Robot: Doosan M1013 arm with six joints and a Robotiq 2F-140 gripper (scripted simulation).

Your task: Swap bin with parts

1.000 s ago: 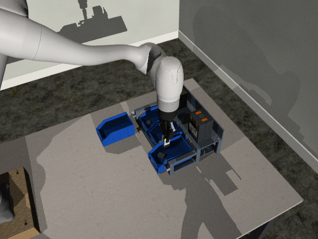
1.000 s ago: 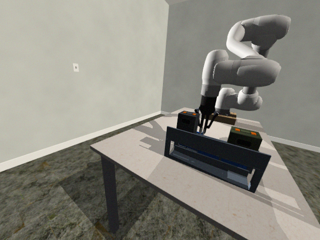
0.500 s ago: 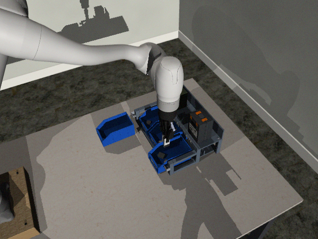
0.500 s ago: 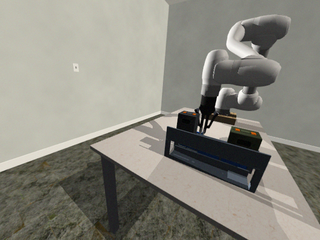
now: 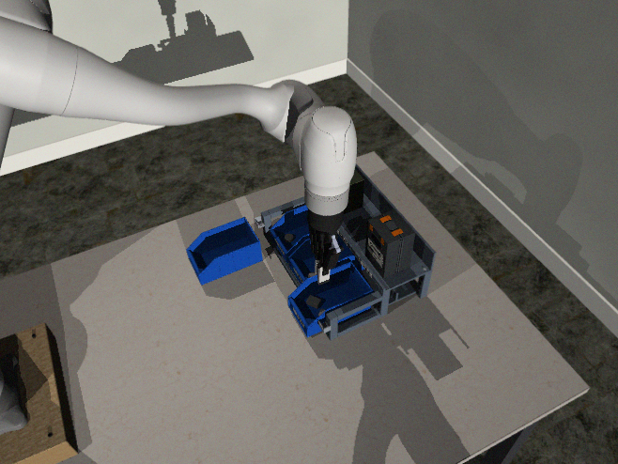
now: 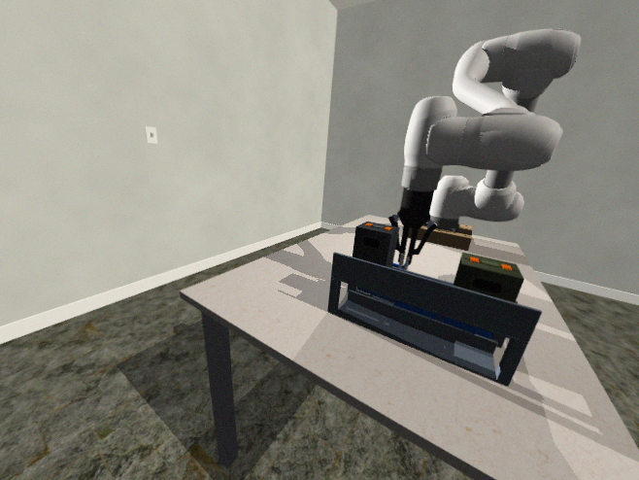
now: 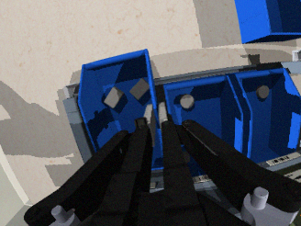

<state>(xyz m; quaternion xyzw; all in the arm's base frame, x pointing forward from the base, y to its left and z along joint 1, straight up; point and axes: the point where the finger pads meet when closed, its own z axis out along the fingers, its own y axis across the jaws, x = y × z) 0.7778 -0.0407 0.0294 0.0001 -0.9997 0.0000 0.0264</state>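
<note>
My hand is 9 cm short of the shelf's lower level, 7 cm to the right of it and 9 cm above it. Also, from my hand: green box (15 cm ahead, 18 cm to the left, 6 cm above); then shelf back panel (22 cm ahead, 7 cm to the left, 4 cm above).
</note>
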